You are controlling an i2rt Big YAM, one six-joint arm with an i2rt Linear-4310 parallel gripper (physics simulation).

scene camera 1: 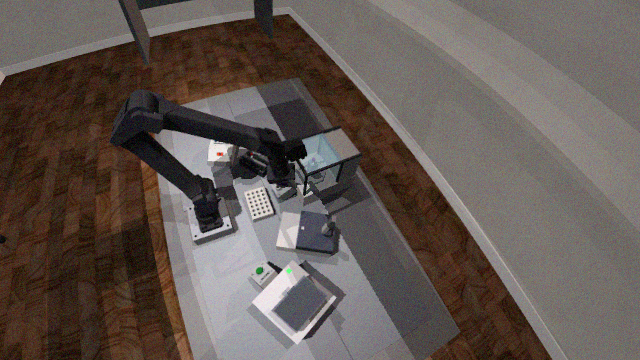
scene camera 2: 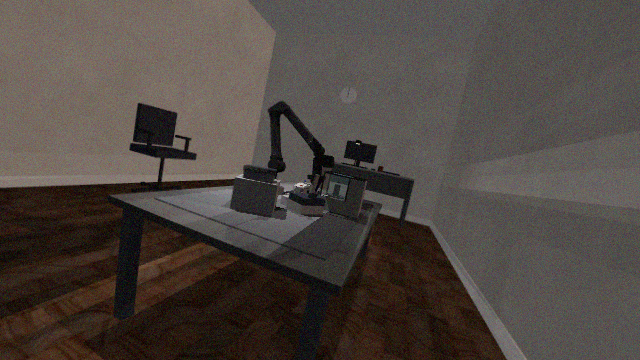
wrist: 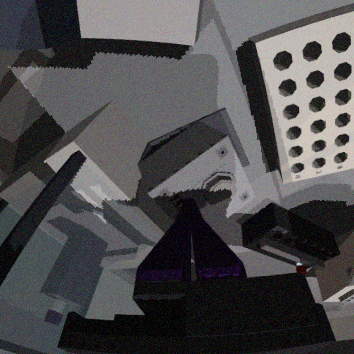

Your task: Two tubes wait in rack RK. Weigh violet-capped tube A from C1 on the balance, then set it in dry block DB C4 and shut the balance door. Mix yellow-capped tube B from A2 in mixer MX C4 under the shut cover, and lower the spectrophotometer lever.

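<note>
My gripper (wrist: 189, 203) is shut and empty, above a small grey button box (wrist: 195, 177) beside the balance (scene camera 1: 345, 142) (wrist: 46, 215). The violet cap of tube A (wrist: 53, 316) shows inside the balance's glass chamber. The white rack RK (scene camera 1: 259, 203) (wrist: 304, 107) shows no tubes in its visible holes. The white machine with a shut grey cover (scene camera 1: 300, 304) and a green light looks like the mixer; its wells and tube B do not show. The spectrophotometer (scene camera 1: 311, 235) has a dark lid and a lever (scene camera 1: 328, 228). A white block with a red display (scene camera 1: 219, 154) looks like dry block DB; the arm partly hides it.
A small black holder (wrist: 287, 232) with a red part stands right of the fingers in the wrist view. A box with a green button (scene camera 1: 261, 272) stands beside the covered machine. The black-edged balance chamber stands close to the gripper.
</note>
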